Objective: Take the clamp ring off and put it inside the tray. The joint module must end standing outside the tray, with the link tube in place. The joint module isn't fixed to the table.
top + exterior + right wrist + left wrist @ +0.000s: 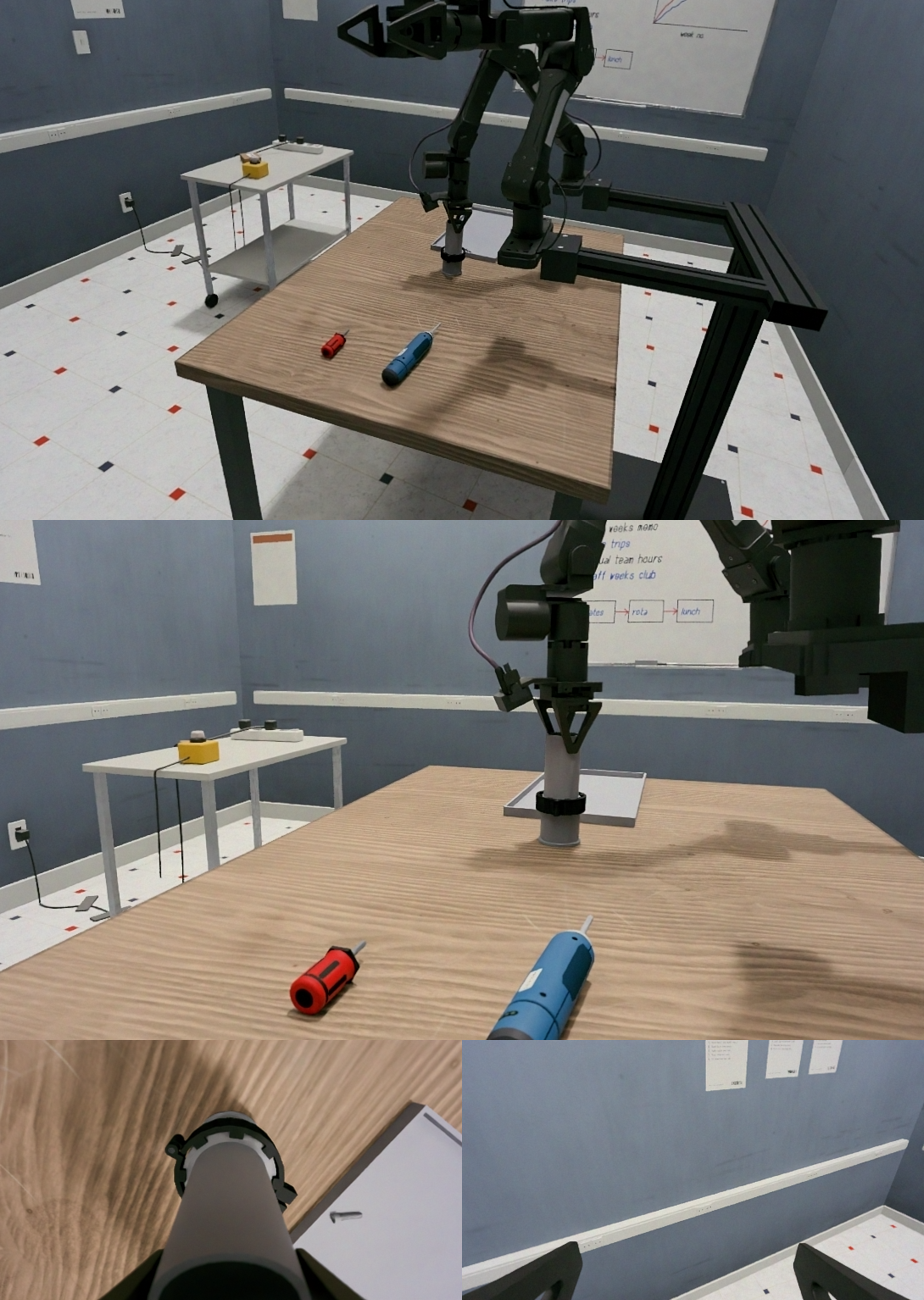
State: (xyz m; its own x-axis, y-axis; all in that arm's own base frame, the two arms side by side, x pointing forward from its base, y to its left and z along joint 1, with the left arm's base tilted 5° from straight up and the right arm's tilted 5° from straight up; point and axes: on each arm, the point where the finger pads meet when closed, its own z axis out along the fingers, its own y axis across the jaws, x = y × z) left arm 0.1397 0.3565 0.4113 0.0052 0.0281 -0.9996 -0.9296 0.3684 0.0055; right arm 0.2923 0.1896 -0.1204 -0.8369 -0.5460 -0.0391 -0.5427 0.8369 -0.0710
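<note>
Right now the grey link tube is 10 mm ahead of my right hand, 10 mm to the left of it and 30 mm below it. From my right hand the other things lie so: small screw: 10 mm ahead, 140 mm to the right, 140 mm below; then dark clamp ring: 80 mm below; then grey joint module: 10 mm ahead, 110 mm below.
</note>
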